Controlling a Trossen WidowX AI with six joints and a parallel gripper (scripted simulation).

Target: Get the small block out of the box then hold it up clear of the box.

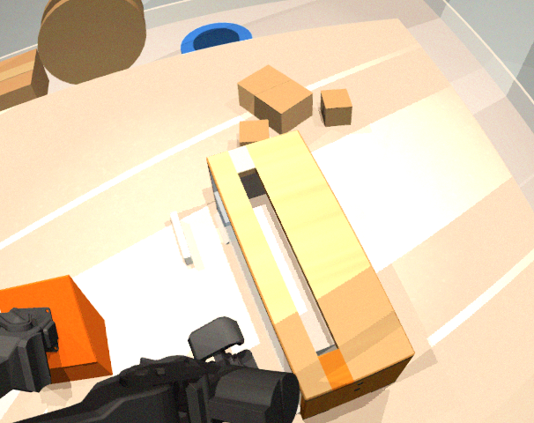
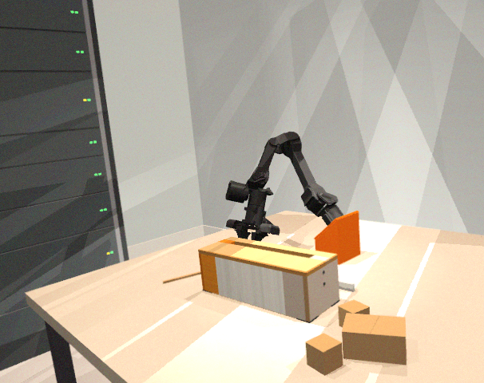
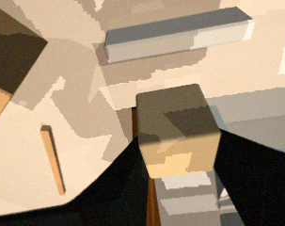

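My gripper tip is now 10 mm below the tan block and 10 mm past it. Also, from my gripper tip: long wooden box 170 mm to the left, 40 mm ahead; then thin wooden stick 160 mm ahead, 130 mm to the right, 60 mm below.
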